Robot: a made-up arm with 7 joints.
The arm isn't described. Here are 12 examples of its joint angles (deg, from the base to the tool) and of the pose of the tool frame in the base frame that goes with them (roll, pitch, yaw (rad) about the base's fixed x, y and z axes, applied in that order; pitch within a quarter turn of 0, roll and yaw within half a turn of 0; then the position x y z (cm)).
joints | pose
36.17 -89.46 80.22 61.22 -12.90 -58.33 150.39 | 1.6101 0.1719 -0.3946 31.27 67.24 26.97
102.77 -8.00 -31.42 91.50 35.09 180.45 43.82 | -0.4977 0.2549 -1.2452 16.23 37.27 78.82
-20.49 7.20 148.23 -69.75 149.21 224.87 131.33 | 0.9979 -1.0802 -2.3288 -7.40 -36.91 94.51
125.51 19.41 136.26 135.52 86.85 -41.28 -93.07 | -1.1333 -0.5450 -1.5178 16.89 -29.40 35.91
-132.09 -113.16 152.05 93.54 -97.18 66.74 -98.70 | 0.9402 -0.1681 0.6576 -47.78 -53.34 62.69
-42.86 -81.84 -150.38 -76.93 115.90 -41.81 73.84 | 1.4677 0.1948 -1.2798 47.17 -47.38 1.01
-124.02 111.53 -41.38 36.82 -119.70 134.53 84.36 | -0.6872 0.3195 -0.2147 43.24 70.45 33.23
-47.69 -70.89 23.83 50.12 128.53 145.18 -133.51 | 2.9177 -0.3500 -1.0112 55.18 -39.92 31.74
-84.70 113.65 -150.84 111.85 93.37 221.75 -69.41 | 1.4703 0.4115 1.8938 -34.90 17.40 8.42
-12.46 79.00 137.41 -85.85 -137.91 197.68 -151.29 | 2.7495 -0.9336 -2.6043 -43.81 -25.72 55.53
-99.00 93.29 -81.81 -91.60 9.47 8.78 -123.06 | 1.3784 -1.1424 2.9567 46.26 38.20 26.49
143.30 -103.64 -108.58 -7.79 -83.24 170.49 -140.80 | 2.9398 -0.0146 1.9905 -57.82 39.79 6.83
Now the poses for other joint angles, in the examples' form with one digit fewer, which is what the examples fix.
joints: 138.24 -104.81 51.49 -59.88 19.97 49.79 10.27
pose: -1.416 -0.269 0.657 -25.0 77.5 42.4
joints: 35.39 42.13 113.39 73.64 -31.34 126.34 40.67
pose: 1.246 -1.007 -1.157 -61.6 -18.5 80.2
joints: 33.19 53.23 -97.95 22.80 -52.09 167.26 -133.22
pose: -0.081 -0.387 -1.169 -45.7 -42.4 88.8
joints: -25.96 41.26 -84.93 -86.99 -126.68 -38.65 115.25
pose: 2.424 -0.075 -0.691 -2.4 43.8 66.5
